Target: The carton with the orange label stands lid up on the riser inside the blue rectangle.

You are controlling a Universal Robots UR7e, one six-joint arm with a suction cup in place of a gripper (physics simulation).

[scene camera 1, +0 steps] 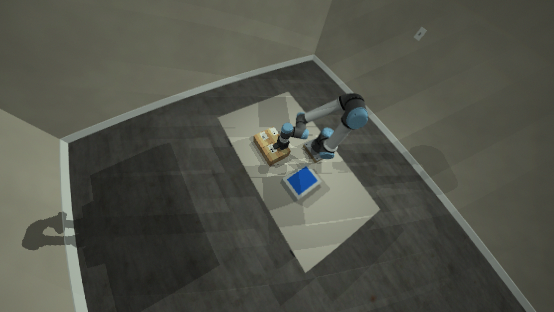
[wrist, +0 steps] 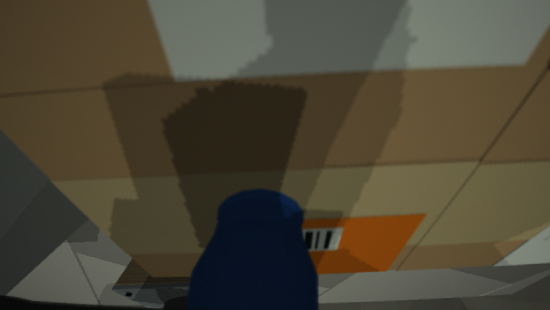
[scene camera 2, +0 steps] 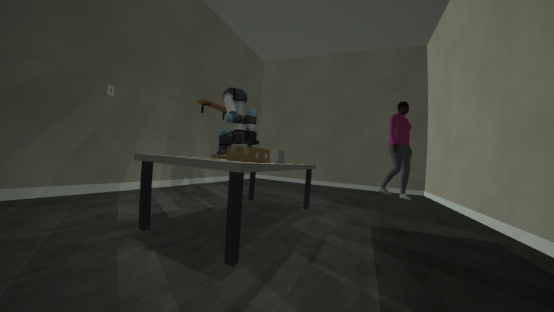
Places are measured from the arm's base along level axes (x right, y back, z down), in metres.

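Pixels of known places: hand at its tool point: (wrist: 262, 196); arm's base at its link origin: (scene camera 1: 318, 146) (scene camera 2: 225, 154).
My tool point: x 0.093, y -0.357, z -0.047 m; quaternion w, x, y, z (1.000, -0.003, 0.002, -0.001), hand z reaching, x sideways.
For each thing: its middle in the pictures, then the offset to it from my tool point. "spot": a spot on its surface instead.
- riser at the middle of its body: (scene camera 1: 300, 182) (scene camera 2: 268, 156) dx -0.331, dy +0.025, dz +0.029 m
- low grey block with the blue rectangle, surface spot: (scene camera 1: 302, 180) spot: dx -0.334, dy +0.022, dz -0.031 m
The carton with the orange label (scene camera 1: 277, 155) (wrist: 384, 184) lies lid up in a tight group of brown cartons (scene camera 2: 248, 153) on the table. Its orange label (wrist: 369, 238) with a barcode shows just right of the cup in the wrist view. My blue suction cup (wrist: 259, 198) (scene camera 1: 278, 147) (scene camera 2: 250, 145) presses down on this carton's lid, and the carton rests level with its neighbours. The riser (scene camera 1: 293, 192) (scene camera 2: 277, 156), a low grey block with the blue rectangle (scene camera 1: 302, 180) on top, stands bare a short way in front of the cartons.
The white table (scene camera 1: 329, 217) (scene camera 2: 216, 163) stands on dark legs. The arm's base (scene camera 1: 315, 151) sits beside the cartons and the riser. A person in a pink top (scene camera 2: 399, 147) walks by the far wall. A small shelf (scene camera 2: 209, 104) hangs on the wall behind the arm.
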